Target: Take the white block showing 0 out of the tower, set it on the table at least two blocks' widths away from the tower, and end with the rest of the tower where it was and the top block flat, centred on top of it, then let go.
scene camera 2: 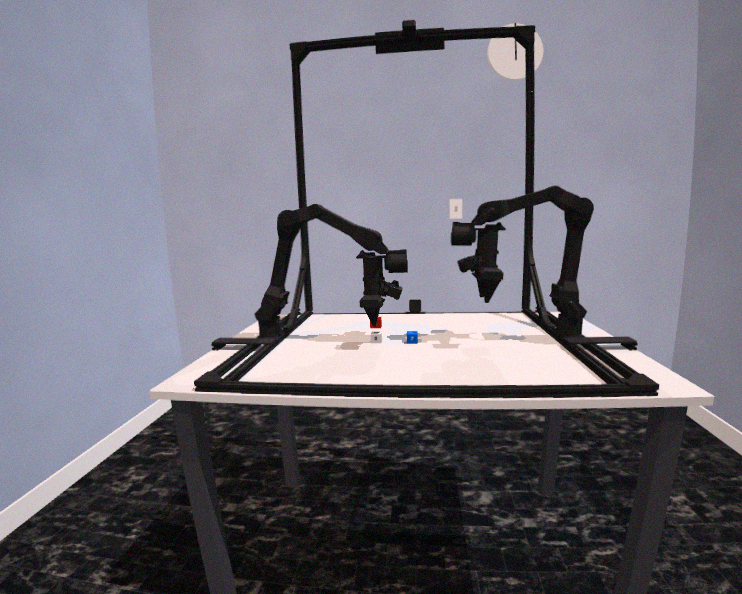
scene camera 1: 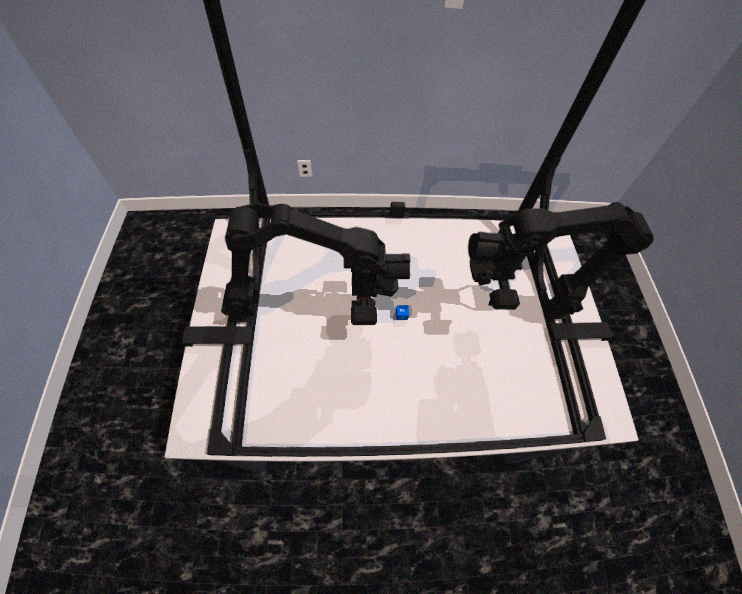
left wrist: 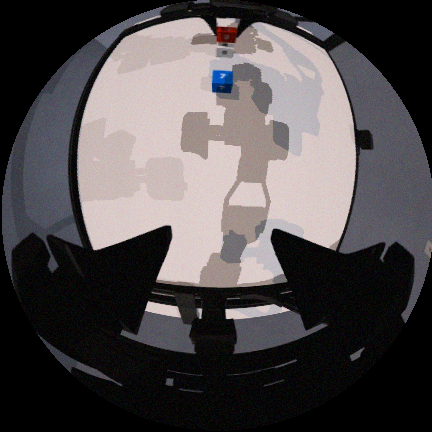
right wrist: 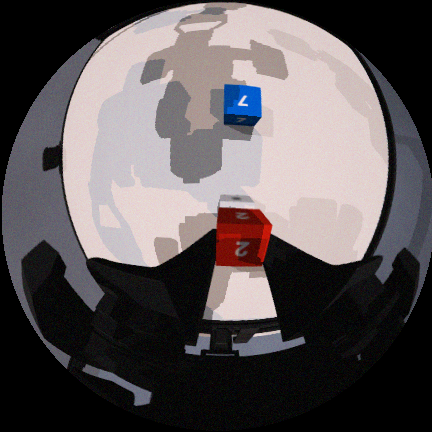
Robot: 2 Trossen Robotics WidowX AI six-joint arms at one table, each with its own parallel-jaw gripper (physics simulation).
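Pixels of known places: left gripper, fingertip midpoint: (scene camera 2: pixel 484 299) (scene camera 1: pixel 487 291) (left wrist: pixel 222 232); right gripper, fingertip midpoint: (scene camera 2: pixel 374 324) (scene camera 1: pixel 362 305) (left wrist: pixel 226 35) (right wrist: pixel 237 234); left arm's base at its link origin: (scene camera 2: pixel 569 334) (scene camera 1: pixel 557 309) (left wrist: pixel 213 301); right arm's base at its link origin: (scene camera 2: pixel 270 335) (scene camera 1: pixel 242 311) (right wrist: pixel 220 330).
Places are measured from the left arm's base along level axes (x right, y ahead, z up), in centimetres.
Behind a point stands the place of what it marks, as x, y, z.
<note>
My right gripper (scene camera 1: pixel 363 312) @(-0.1, 58.0, 3.6) (scene camera 2: pixel 374 318) @(-0.1, 58.0, 3.6) (right wrist: pixel 237 234) @(-0.1, 58.0, 3.6) is shut on the red block (scene camera 2: pixel 375 322) (left wrist: pixel 226 35) @(-0.1, 56.1, 4.6) (right wrist: pixel 240 245) @(0.0, 57.5, 5.6) showing 2. It holds the red block a little above the white block (scene camera 2: pixel 376 338) @(-1.7, 57.5, -0.4) (left wrist: pixel 225 52) @(0.1, 56.0, -0.4) (right wrist: pixel 236 200) @(-0.1, 56.1, 0.6) showing 0, with a small gap between them in scene camera 2. The white block stands on the table; both are hidden behind the gripper in scene camera 1. The blue block (scene camera 1: pixel 402 312) @(-0.9, 46.9, 0.9) (scene camera 2: pixel 412 337) @(-1.8, 46.7, 0.0) (left wrist: pixel 222 81) @(-0.2, 45.5, 1.0) (right wrist: pixel 242 102) @(-0.3, 47.2, 1.0) showing 7 stands on the table apart from the white one. My left gripper (scene camera 1: pixel 504 299) (scene camera 2: pixel 487 297) @(0.1, 25.6, 10.8) (left wrist: pixel 222 232) @(0.1, 25.6, 10.8) is open and empty, high above the table.
The white table (scene camera 1: pixel 396 396) @(-23.6, 49.7, -1.9) (scene camera 2: pixel 433 368) @(-21.7, 41.4, -1.9) carries a black frame, with its front rail (scene camera 1: pixel 396 447) @(-36.5, 50.6, 0.1) (scene camera 2: pixel 427 389) @(-37.9, 43.4, -0.1) along the near edge and side rails by the arm bases. Two uprights (scene camera 2: pixel 300 154) @(34.1, 88.0, 61.0) (scene camera 2: pixel 529 154) @(34.1, 3.5, 57.2) rise beside the arms. Arm shadows lie across the table.
</note>
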